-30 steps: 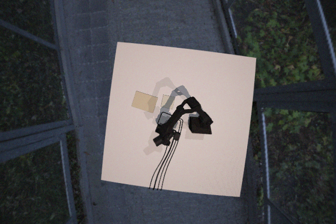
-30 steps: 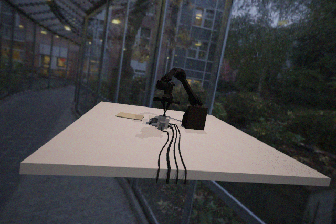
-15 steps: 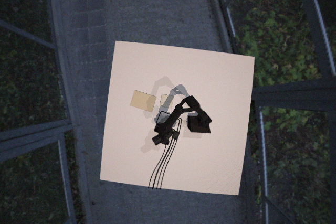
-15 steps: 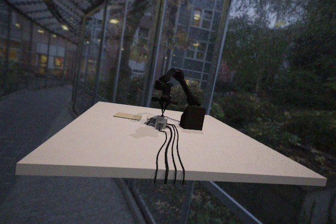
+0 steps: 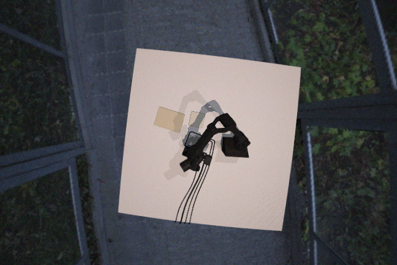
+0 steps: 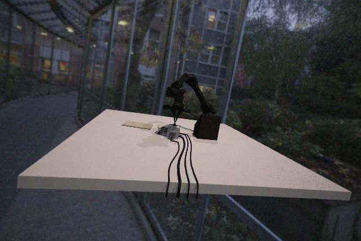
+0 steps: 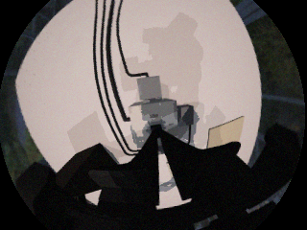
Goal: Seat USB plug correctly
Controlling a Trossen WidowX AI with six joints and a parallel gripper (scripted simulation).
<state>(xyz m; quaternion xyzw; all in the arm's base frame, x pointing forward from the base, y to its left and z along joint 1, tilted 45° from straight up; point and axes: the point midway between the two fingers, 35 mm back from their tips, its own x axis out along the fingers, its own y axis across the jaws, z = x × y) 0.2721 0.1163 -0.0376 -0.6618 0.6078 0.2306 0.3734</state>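
Now: the USB plug 2 cm below my gripper tip. The rest, counted from my gripper tip: flat tan card 26 cm ahead, 18 cm to the right, 10 cm below.
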